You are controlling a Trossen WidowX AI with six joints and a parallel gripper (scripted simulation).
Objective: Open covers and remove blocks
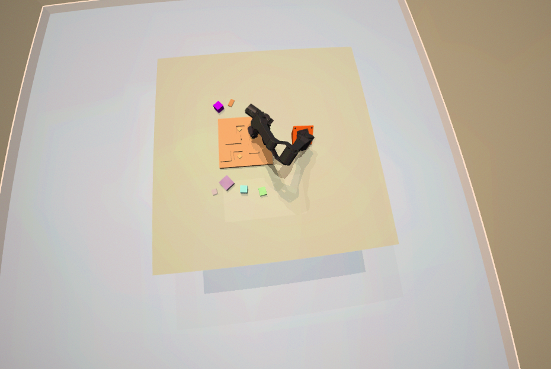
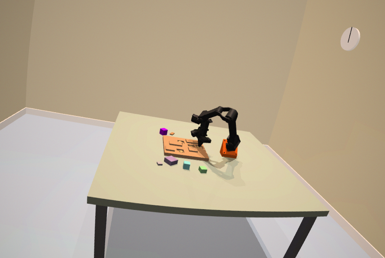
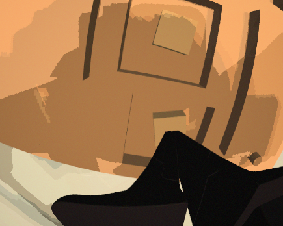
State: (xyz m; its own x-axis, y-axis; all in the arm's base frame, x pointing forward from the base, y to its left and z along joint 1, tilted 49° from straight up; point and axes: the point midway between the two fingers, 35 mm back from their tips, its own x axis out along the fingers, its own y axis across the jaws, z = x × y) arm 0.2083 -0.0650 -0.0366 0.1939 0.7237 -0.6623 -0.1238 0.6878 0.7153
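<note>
My gripper tip is now 320 mm to the right of the green block, 80 mm short of it and 10 mm above it. From my gripper tip the other things lie so: magenta cube: 220 mm to the right, 220 mm ahead; cyan block: 290 mm to the left, 170 mm ahead; flat orange block: 250 mm to the right, 150 mm ahead, 20 mm below.
</note>
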